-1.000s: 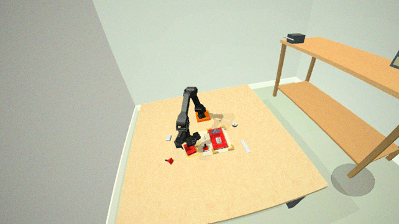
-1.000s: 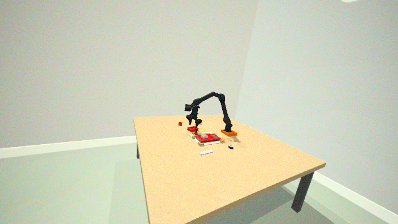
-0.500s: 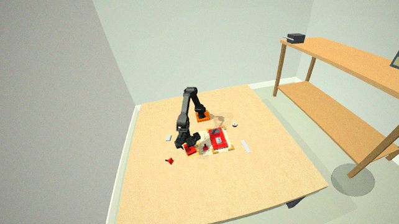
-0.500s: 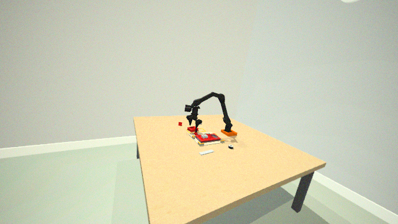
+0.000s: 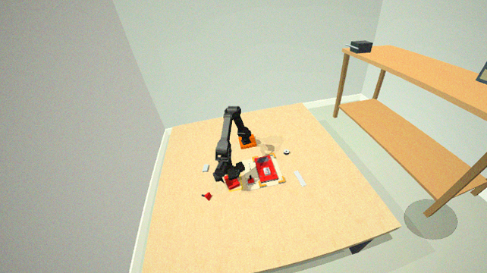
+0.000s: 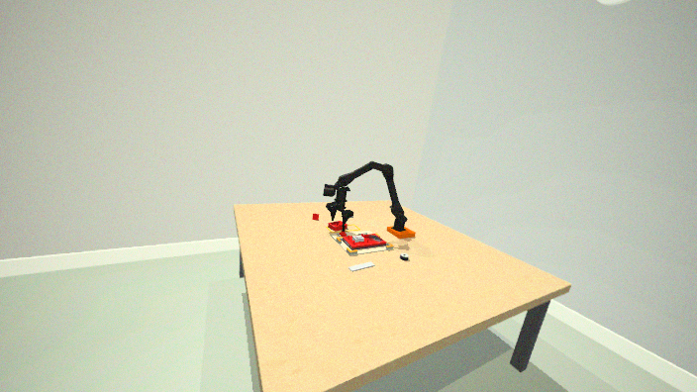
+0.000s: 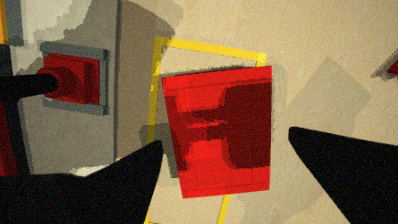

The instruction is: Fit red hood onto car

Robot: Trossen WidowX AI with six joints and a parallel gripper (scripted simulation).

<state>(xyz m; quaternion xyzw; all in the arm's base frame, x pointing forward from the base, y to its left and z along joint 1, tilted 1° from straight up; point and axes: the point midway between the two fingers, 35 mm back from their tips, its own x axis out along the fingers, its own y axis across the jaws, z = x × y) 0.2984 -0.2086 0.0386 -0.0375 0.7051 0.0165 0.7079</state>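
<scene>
Now: the red hood 10 mm below my gripper tip. Also, from my gripper tip: jig (10 mm ahead, 220 mm to the left, 10 mm below); then grey engine block (40 mm ahead, 230 mm to the left); then grey tab (190 mm behind, 130 mm to the right, 20 mm below).
</scene>
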